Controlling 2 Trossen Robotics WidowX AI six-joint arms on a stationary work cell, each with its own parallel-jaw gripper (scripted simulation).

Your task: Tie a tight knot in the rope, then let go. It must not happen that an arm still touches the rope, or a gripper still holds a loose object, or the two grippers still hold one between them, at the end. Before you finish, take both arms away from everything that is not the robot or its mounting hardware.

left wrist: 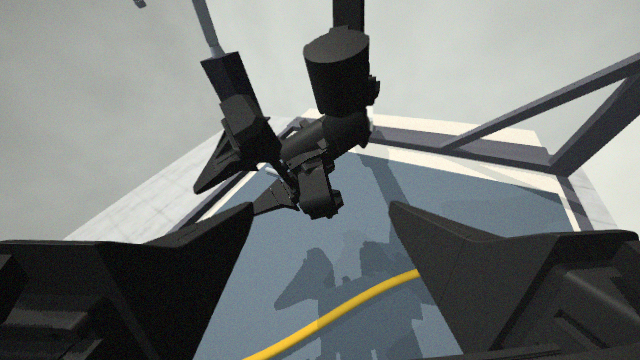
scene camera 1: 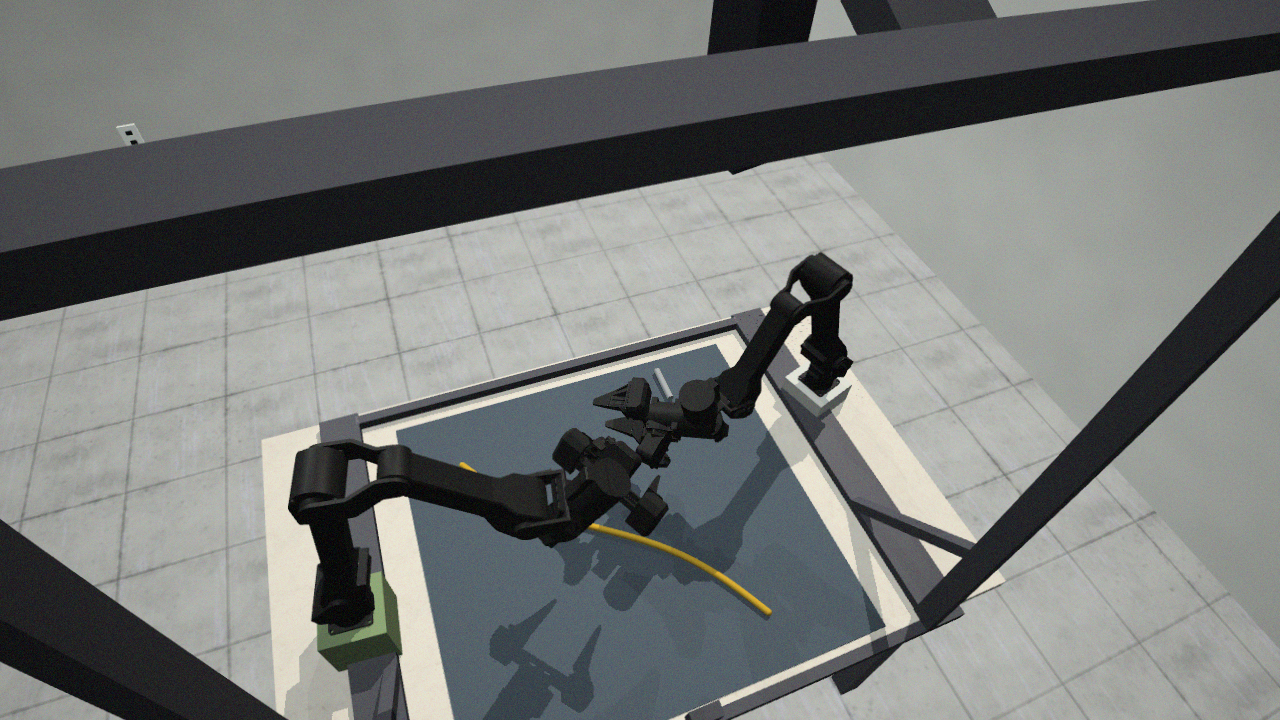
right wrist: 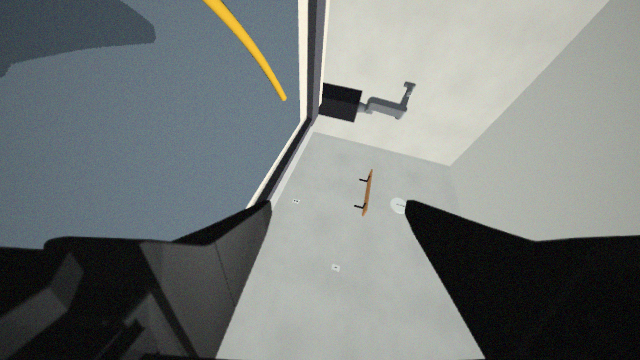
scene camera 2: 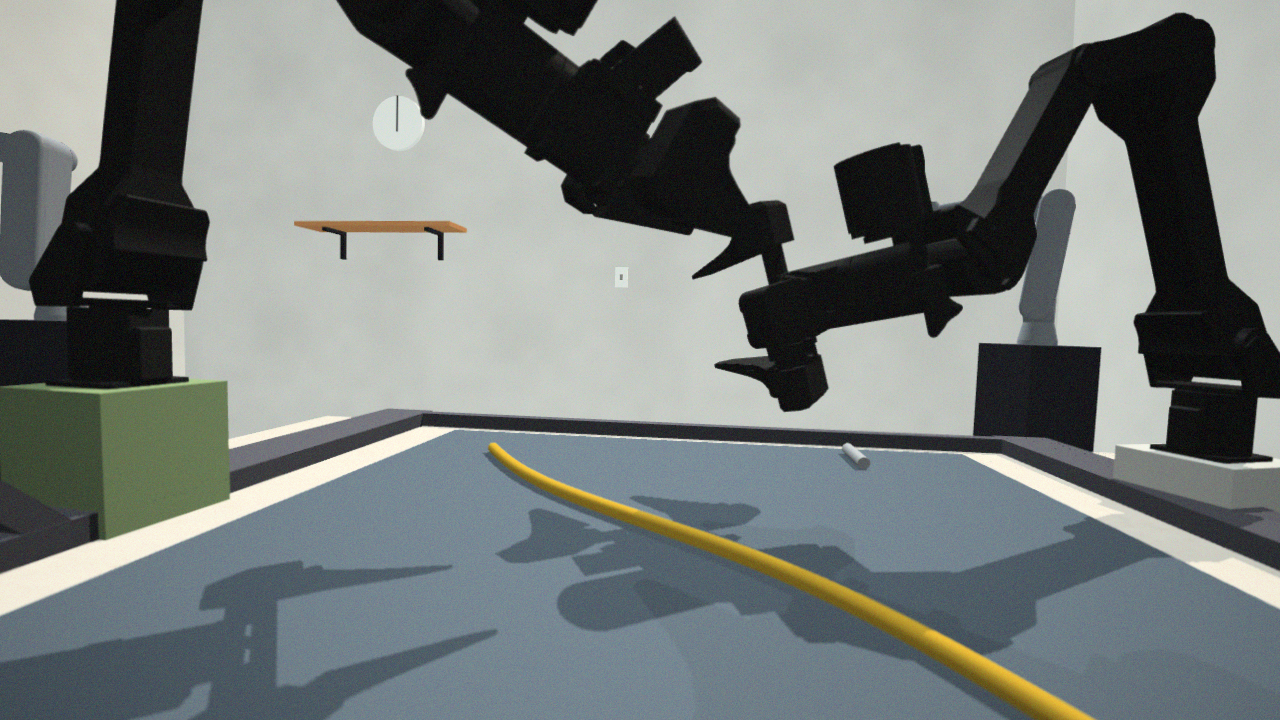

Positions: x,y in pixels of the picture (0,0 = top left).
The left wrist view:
my left gripper: 322,207
my right gripper: 224,205
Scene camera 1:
my left gripper: 635,458
my right gripper: 599,413
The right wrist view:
my right gripper: 338,206
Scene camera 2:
my left gripper: 722,233
my right gripper: 705,321
